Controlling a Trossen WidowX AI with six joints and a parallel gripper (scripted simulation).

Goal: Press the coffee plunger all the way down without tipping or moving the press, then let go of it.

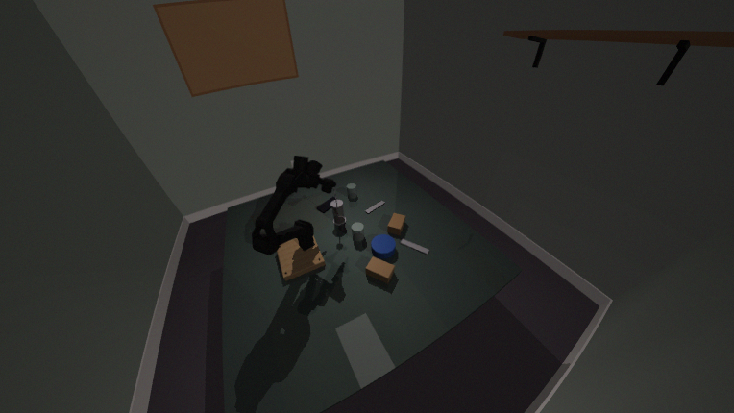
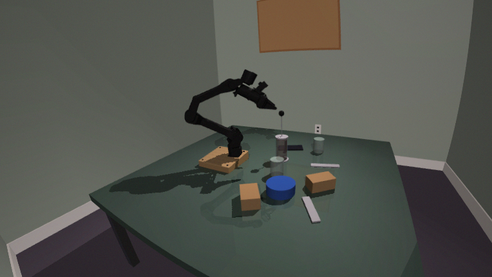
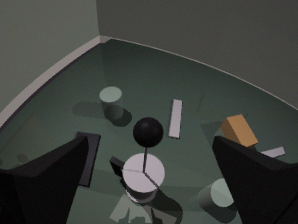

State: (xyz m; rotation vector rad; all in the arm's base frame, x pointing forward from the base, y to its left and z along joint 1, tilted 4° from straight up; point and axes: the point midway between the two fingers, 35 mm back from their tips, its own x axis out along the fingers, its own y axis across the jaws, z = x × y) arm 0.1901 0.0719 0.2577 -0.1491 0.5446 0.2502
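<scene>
Now: gripper tip 160 mm above the coffee press, 30 mm short of it and 20 mm to the right of it. Round my gripper tip: dark flat slab (290 mm below, 180 mm to the left, 60 mm ahead); blue disc (310 mm to the right, 270 mm below, 80 mm ahead).
</scene>
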